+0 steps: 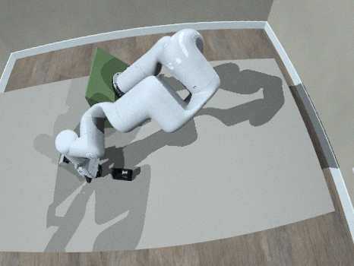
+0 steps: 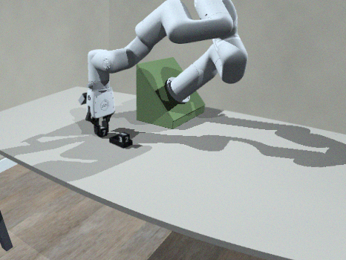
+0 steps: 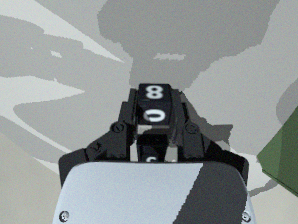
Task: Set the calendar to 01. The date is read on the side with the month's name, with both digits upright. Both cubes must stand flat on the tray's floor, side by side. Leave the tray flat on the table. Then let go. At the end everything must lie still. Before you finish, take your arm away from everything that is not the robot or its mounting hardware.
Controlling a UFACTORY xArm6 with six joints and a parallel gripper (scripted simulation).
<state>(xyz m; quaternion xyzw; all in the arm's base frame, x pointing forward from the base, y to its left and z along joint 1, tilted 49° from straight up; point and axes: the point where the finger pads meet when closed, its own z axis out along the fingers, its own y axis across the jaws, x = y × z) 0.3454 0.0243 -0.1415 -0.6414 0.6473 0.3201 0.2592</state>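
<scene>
My hand is 110 mm to the right of the black tray and 20 mm above it. Also, from my hand: black cube (10 mm below).
</scene>
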